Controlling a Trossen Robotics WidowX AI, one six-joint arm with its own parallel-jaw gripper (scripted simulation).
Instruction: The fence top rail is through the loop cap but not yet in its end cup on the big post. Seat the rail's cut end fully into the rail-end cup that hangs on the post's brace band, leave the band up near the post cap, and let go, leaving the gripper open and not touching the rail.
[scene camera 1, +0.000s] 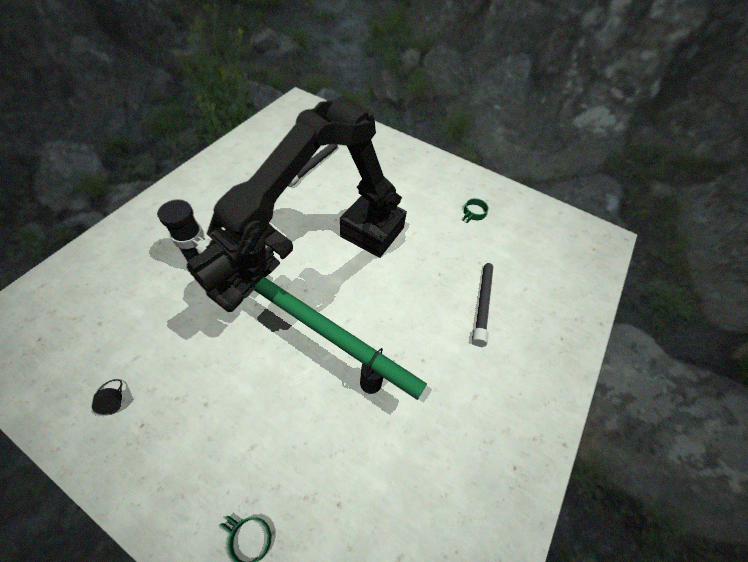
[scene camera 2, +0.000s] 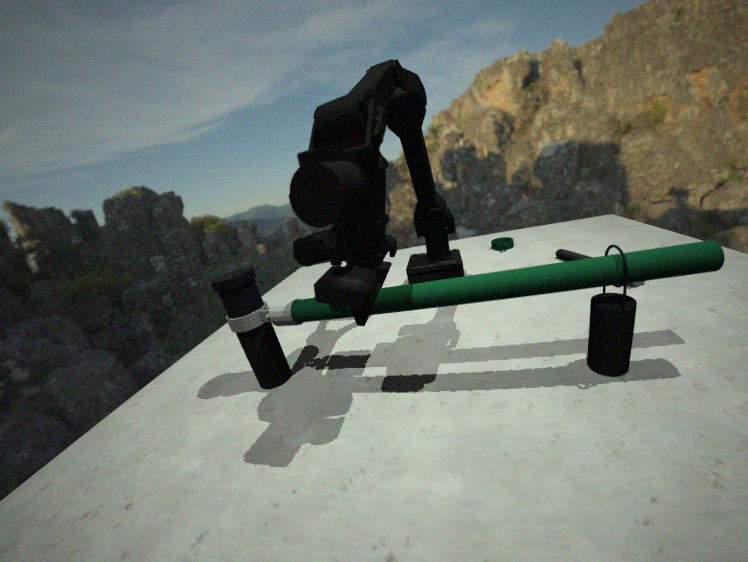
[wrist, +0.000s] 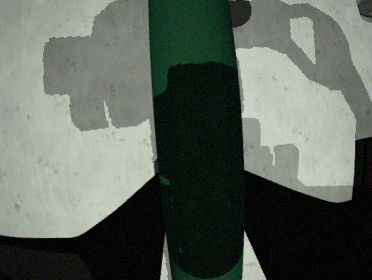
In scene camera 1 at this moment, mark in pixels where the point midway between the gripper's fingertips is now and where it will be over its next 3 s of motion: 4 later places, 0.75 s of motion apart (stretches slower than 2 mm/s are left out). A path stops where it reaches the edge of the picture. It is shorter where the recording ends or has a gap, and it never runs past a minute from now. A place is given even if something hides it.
My gripper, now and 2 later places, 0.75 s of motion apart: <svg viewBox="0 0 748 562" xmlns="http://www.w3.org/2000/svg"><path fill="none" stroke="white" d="M254 284L251 282L260 278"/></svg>
